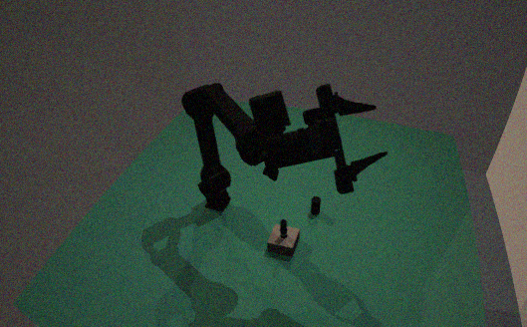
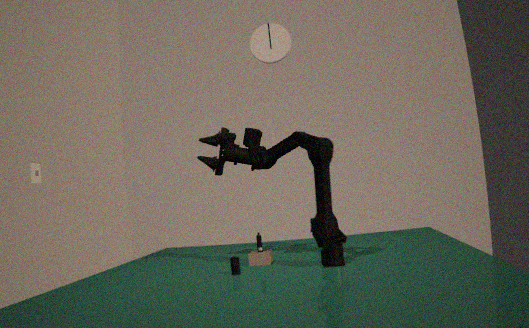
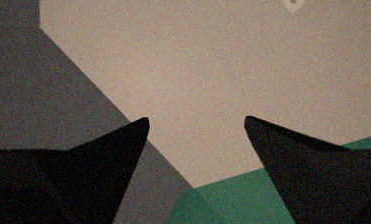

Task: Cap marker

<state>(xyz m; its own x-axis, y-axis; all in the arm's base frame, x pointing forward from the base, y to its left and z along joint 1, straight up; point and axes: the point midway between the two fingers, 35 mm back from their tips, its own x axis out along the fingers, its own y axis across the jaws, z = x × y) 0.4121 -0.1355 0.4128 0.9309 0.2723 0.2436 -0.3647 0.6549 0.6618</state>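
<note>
Right now the dark cap is 400 mm below my gripper tip, 170 mm to the left of it and 140 mm behind it. Also, from my gripper tip: tan holder block 400 mm below, 200 mm behind, 30 mm to the left.
</note>
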